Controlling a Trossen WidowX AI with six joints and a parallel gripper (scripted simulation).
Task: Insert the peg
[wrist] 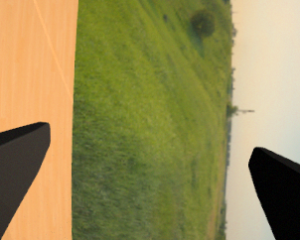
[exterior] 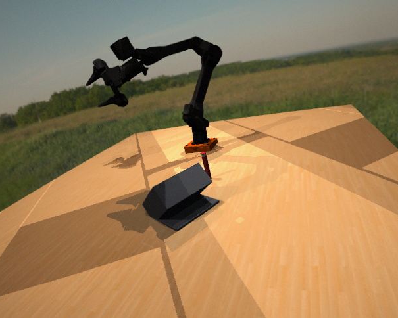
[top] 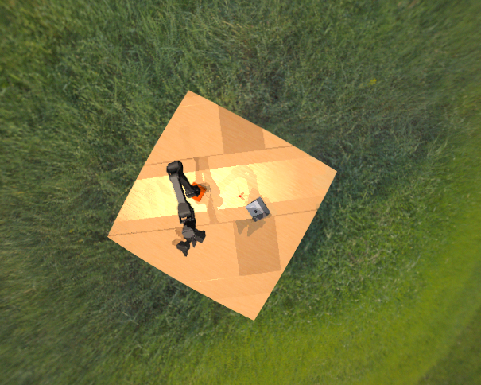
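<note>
The peg is 39 cm to the left of my gripper tip, 25 cm below it and 16 cm ahead of it. Also, from my gripper tip: sloped panel (35 cm to the left, 31 cm ahead, 26 cm below).
</note>
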